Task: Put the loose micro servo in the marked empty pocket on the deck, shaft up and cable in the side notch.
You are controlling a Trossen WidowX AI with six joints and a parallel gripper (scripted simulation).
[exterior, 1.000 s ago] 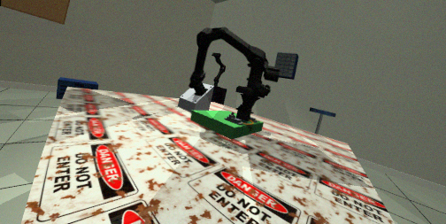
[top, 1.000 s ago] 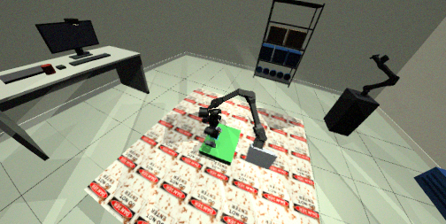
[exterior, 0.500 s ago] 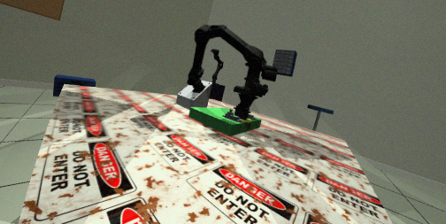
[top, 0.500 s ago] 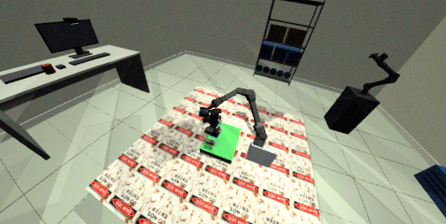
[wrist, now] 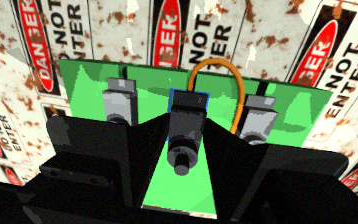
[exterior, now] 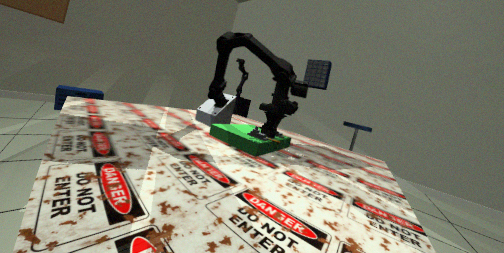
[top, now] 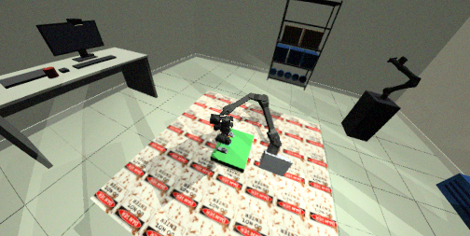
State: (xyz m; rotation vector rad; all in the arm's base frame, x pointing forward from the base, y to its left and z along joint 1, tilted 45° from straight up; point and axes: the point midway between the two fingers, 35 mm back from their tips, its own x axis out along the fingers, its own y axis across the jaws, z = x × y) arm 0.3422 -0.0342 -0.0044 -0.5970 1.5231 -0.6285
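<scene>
My gripper tip is now 12 cm past the green deck and 6 cm above it.
</scene>
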